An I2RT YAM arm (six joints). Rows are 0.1 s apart.
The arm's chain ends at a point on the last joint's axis. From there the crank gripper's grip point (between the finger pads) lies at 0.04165 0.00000 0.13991 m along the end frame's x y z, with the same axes.
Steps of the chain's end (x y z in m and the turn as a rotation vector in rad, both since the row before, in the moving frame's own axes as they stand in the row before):
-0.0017, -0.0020, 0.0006, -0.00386, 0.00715, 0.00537
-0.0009, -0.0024, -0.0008, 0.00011, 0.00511, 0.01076
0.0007, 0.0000, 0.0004, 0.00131, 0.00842, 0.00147
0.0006, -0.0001, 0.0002, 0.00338, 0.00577, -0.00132
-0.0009, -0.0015, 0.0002, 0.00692, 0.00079, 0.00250
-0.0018, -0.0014, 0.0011, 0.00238, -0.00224, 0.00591
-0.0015, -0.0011, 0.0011, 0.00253, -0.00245, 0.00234
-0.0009, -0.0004, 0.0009, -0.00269, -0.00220, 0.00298
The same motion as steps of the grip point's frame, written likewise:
-0.0007, -0.0012, 0.0003, -0.00386, 0.00715, 0.00537
-0.0002, -0.0020, -0.0010, 0.00011, 0.00511, 0.01076
0.0019, -0.0001, 0.0000, 0.00131, 0.00842, 0.00147
0.0014, -0.0006, 0.0000, 0.00338, 0.00577, -0.00132
-0.0008, -0.0024, 0.0002, 0.00692, 0.00079, 0.00250
-0.0021, -0.0015, 0.0012, 0.00238, -0.00224, 0.00591
-0.0018, -0.0014, 0.0012, 0.00253, -0.00245, 0.00234
-0.0012, 0.0001, 0.0010, -0.00269, -0.00220, 0.00298

